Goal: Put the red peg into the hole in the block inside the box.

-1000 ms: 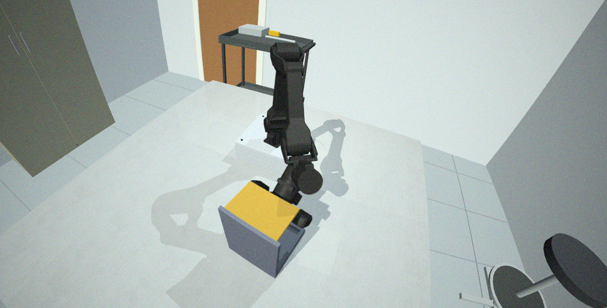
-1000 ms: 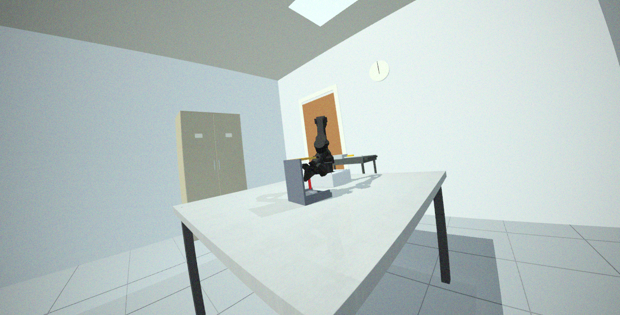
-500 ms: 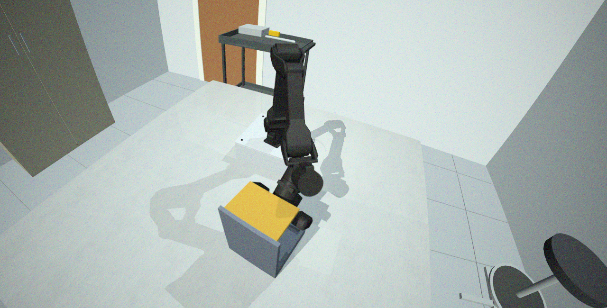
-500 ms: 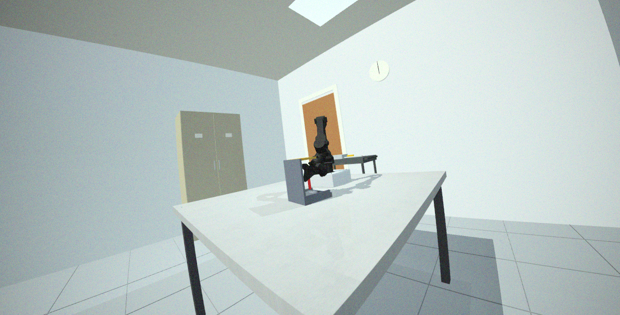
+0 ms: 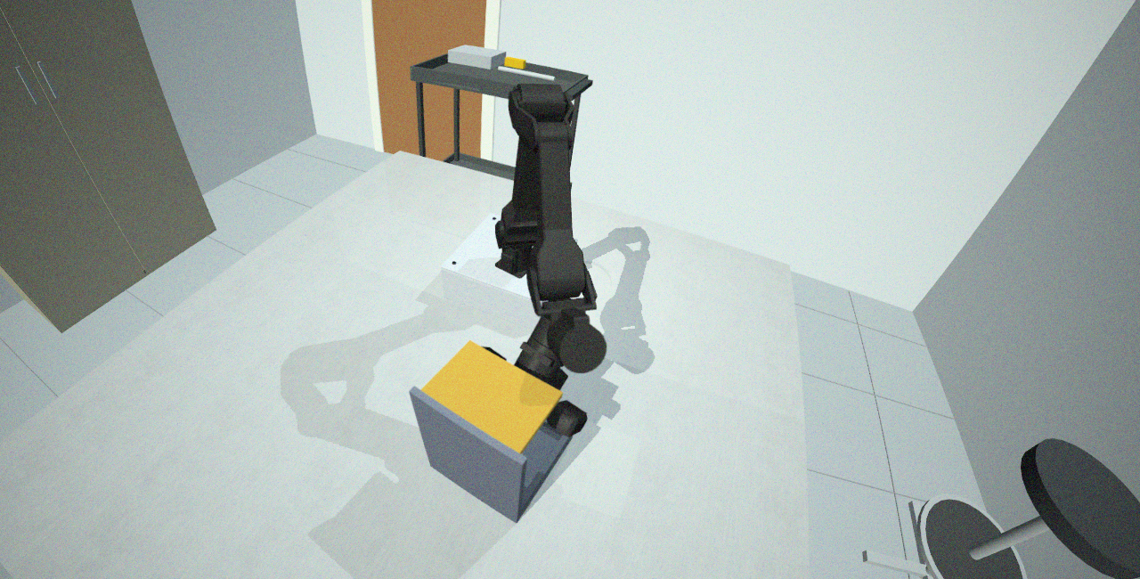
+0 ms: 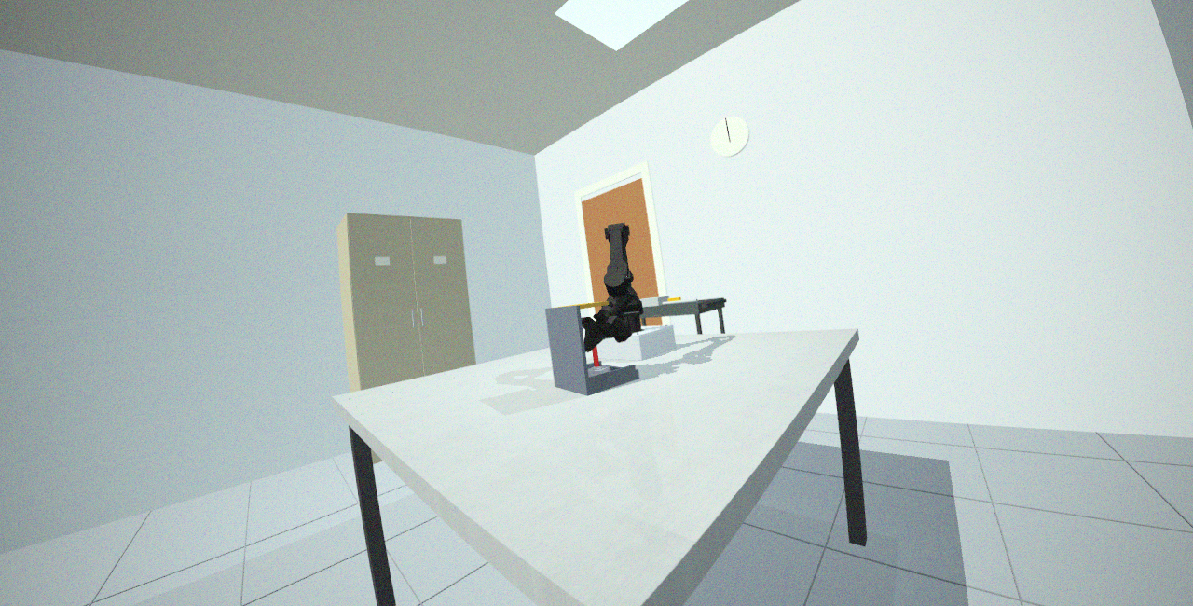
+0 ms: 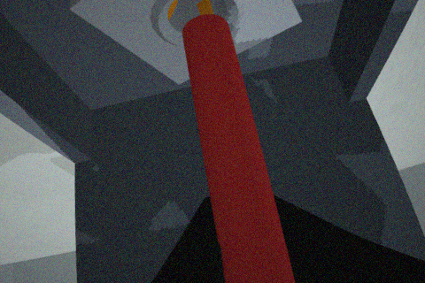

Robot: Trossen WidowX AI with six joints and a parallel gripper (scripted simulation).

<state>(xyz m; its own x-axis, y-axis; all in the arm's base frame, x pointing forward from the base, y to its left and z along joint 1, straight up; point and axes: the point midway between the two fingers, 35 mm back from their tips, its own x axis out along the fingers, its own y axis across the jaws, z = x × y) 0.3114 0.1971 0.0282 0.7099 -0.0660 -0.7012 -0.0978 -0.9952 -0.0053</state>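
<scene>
The yellow roof lies 12 cm above my gripper tip. From my gripper tip the other things lie so: red peg (3 cm behind, 1 cm below).
</scene>
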